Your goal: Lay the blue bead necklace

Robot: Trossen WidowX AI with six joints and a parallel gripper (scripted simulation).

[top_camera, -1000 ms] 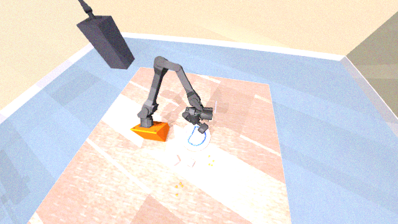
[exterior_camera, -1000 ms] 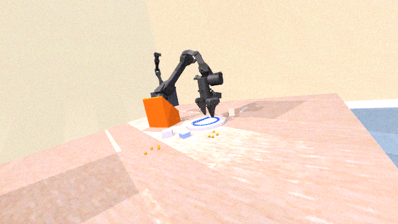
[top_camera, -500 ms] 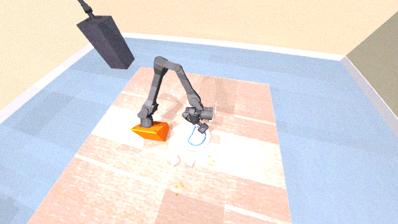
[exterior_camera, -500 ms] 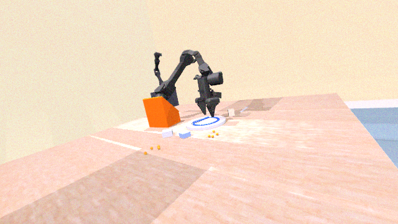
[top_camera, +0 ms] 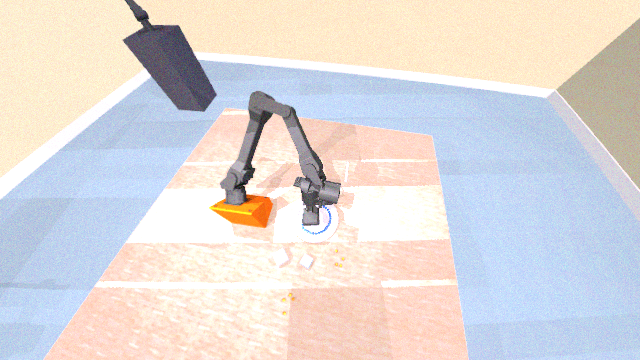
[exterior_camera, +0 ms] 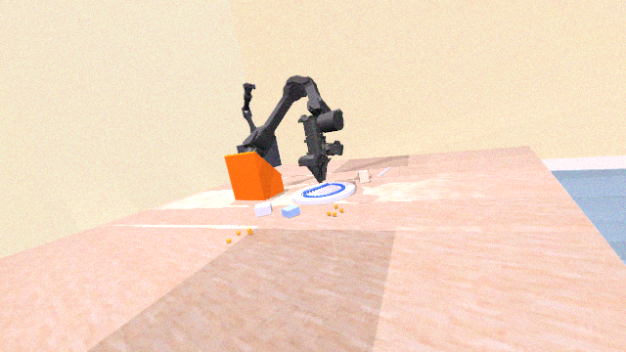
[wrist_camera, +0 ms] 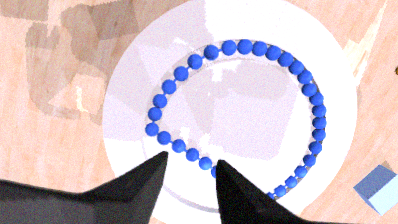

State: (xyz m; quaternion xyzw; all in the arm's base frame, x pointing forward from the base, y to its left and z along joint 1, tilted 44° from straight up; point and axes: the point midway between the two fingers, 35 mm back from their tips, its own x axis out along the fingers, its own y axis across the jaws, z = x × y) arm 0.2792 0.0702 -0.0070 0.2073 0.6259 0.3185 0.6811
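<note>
Right now the round white bead board is 20 mm ahead of my gripper tip, 30 mm to the right of it and 20 mm below it. The rest, counted from my gripper tip: white block (90 mm behind, 200 mm to the right, 20 mm below); light blue cube (10 mm ahead, 200 mm to the right, 20 mm below); beige cube (100 mm ahead, 110 mm to the left, 10 mm below).
</note>
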